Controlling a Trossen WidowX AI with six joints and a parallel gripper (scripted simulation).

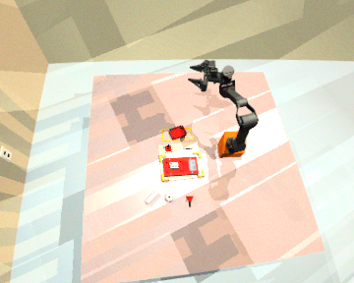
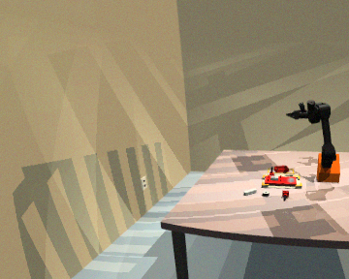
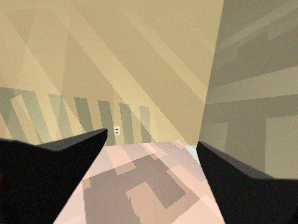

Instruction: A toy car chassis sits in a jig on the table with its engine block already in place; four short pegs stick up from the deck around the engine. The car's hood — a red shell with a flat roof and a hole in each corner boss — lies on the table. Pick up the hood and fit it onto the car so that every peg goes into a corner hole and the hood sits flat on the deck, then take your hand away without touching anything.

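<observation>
Now: gripper tip 38 cm above the red hood, 15 cm to the right of it and 4 cm short of it. Round my gripper tip: wheel 55 cm to the left, 38 cm below, 13 cm ahead; jig 37 cm below, 35 cm to the left, 5 cm ahead; grey engine block 38 cm to the left, 36 cm below, 9 cm ahead.
</observation>
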